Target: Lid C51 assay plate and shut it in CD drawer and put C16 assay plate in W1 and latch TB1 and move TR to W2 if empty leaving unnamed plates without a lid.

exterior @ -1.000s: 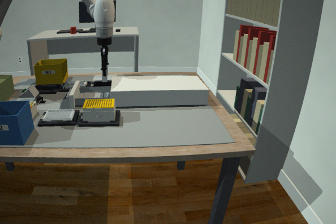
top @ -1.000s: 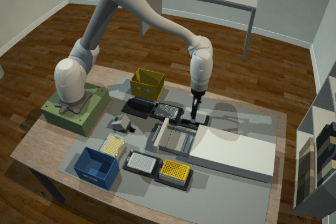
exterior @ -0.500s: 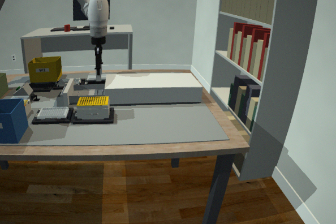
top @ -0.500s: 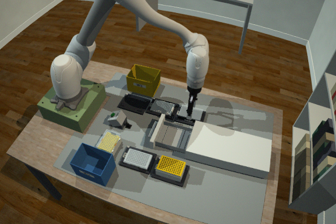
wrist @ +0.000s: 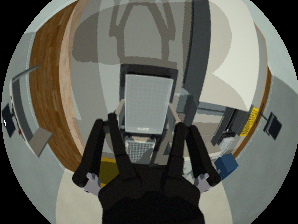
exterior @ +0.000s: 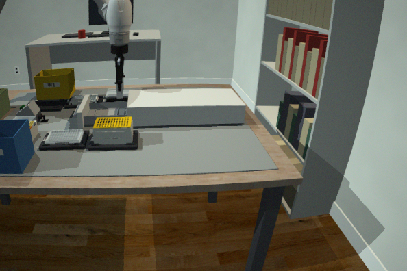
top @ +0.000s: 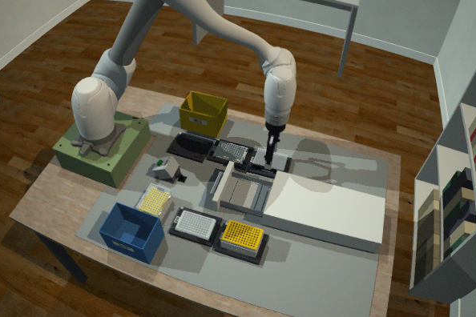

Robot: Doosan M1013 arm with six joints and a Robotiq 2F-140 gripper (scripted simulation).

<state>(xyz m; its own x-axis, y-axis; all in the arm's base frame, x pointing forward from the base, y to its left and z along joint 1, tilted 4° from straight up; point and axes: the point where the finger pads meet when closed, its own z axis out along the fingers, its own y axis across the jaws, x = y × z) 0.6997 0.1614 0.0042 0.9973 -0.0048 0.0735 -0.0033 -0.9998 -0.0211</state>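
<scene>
Now: the grey plate lid 2 cm below my hand. Round my hand: cooler CD (12 cm ahead, 18 cm to the right, 3 cm below); then black plate (4 cm below); then cooler drawer (1 cm behind, 18 cm to the right, 4 cm below).
</scene>
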